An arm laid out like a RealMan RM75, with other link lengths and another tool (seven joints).
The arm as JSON. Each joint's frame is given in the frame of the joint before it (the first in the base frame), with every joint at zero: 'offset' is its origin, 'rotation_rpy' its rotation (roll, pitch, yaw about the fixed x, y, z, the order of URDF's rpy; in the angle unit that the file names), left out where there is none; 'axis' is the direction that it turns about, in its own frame. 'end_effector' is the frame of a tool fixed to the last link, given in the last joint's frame.
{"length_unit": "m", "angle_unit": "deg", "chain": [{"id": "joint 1", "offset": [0.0, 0.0, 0.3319], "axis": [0.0, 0.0, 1.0]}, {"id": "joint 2", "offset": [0.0, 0.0, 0.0], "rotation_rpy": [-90.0, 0.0, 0.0], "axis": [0.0, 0.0, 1.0]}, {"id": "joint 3", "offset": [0.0, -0.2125, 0.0], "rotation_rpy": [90.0, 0.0, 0.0], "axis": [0.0, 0.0, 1.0]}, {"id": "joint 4", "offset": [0.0, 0.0, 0.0], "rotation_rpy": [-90.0, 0.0, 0.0], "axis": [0.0, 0.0, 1.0]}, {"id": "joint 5", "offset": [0.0, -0.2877, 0.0], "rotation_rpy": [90.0, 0.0, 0.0], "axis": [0.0, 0.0, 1.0]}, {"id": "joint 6", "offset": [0.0, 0.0, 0.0], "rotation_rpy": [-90.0, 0.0, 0.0], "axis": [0.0, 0.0, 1.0]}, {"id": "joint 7", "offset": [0.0, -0.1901, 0.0], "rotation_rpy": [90.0, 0.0, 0.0], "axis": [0.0, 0.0, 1.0]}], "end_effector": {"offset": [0.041, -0.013, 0.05], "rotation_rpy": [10.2, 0.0, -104.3]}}
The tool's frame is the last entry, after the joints.
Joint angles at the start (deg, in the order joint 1, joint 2, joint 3, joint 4, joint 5, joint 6, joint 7): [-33.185 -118.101 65.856 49.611 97.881 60.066 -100.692]
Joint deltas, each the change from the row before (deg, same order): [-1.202 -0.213 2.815 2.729 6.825 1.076 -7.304]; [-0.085 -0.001 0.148 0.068 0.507 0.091 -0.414]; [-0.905 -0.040 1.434 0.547 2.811 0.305 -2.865]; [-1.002 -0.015 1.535 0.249 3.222 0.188 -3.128]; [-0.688 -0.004 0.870 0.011 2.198 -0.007 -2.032]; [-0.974 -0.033 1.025 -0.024 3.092 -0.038 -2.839]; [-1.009 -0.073 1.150 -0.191 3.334 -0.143 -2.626]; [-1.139 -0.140 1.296 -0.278 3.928 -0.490 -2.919]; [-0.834 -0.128 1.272 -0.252 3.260 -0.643 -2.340]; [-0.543 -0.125 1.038 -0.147 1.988 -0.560 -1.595]
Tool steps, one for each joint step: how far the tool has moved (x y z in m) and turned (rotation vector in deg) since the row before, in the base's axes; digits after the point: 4 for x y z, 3 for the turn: [0.0122 -0.0061 -0.0213 -4.758 4.117 0.501]; [-0.0002 -0.0005 -0.0016 -0.320 0.363 0.088]; [0.0045 -0.0027 -0.0111 -1.982 2.106 0.202]; [0.0014 -0.0027 -0.0122 -1.967 2.581 0.586]; [-0.0007 -0.0010 -0.0071 -1.010 1.787 0.560]; [-0.0017 -0.0007 -0.0083 -1.104 2.453 0.894]; [-0.0031 -0.0009 -0.0089 -0.971 2.883 0.711]; [-0.0044 0.0003 -0.0088 -0.561 3.438 0.731]; [-0.0044 0.0005 -0.0068 -0.165 2.992 0.453]; [-0.0018 0.0003 -0.0048 -0.021 1.862 0.181]
